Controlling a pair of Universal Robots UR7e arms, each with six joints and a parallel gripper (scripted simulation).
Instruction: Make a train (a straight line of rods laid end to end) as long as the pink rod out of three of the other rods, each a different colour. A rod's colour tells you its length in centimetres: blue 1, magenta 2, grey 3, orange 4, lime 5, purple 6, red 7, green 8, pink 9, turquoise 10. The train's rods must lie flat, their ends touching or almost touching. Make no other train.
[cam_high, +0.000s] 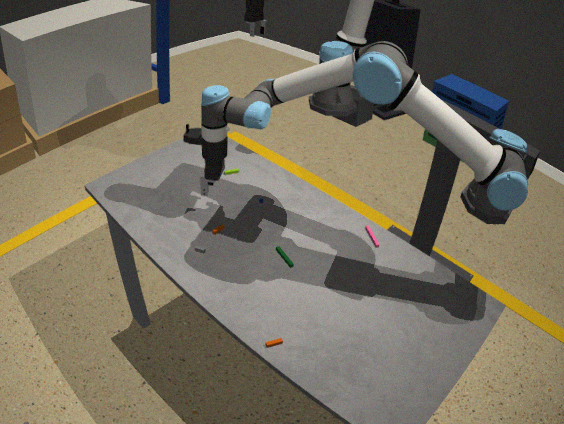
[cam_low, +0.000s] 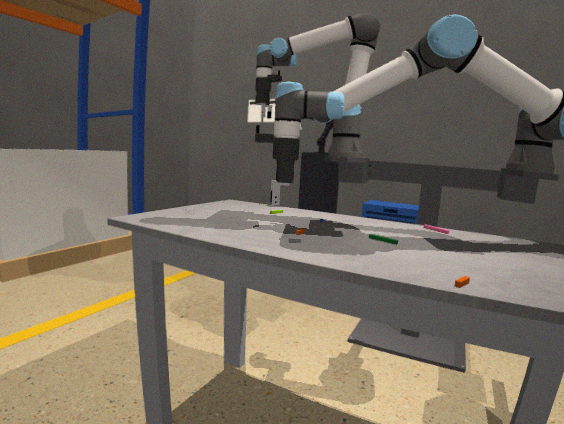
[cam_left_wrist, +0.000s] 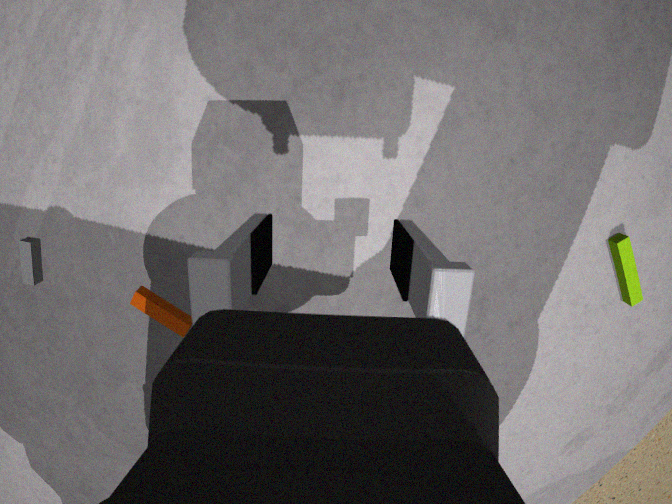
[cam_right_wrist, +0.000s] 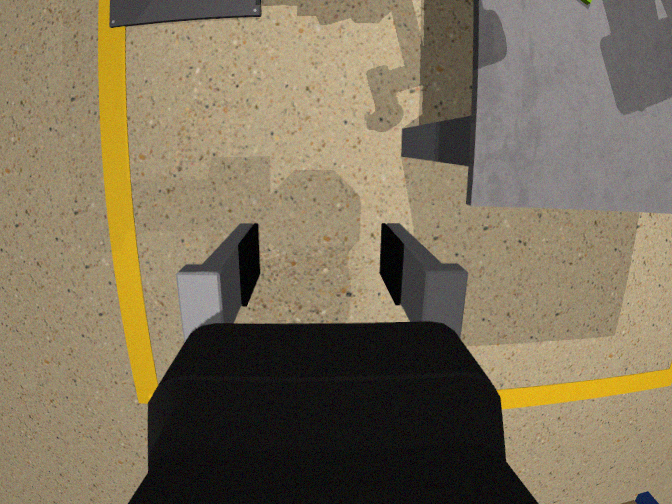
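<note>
The blue rod is 15 cm behind my left hand, 8 cm to the left of it and 7 cm below it. From my left hand the other things lie so: lime rod (16 cm behind, 11 cm to the right, 7 cm below); green rod (32 cm to the left, 7 cm below, 6 cm behind); grey rod (16 cm to the left, 12 cm ahead, 7 cm below).
</note>
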